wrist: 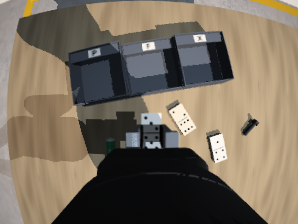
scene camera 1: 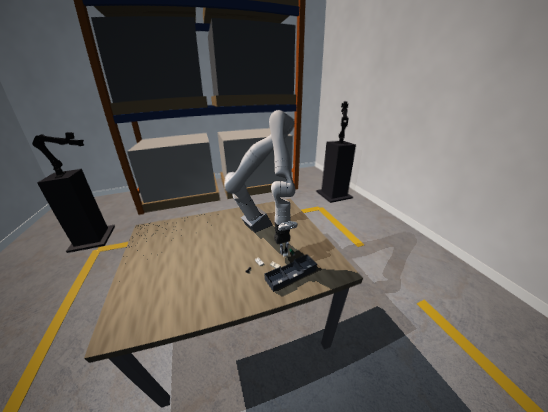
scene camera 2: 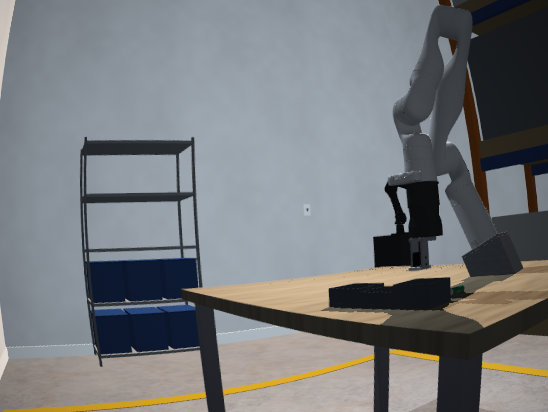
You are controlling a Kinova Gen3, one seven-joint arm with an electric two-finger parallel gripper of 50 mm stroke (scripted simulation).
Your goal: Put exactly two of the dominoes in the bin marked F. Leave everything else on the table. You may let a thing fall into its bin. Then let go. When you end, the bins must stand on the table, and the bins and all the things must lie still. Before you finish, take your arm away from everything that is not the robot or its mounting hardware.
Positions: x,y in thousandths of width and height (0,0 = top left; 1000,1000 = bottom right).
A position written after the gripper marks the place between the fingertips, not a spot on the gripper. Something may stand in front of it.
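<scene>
There's the gripper (scene camera 2: 767,652), and you get it in the wrist picture as well, the same gripper (wrist: 508,592).
</scene>
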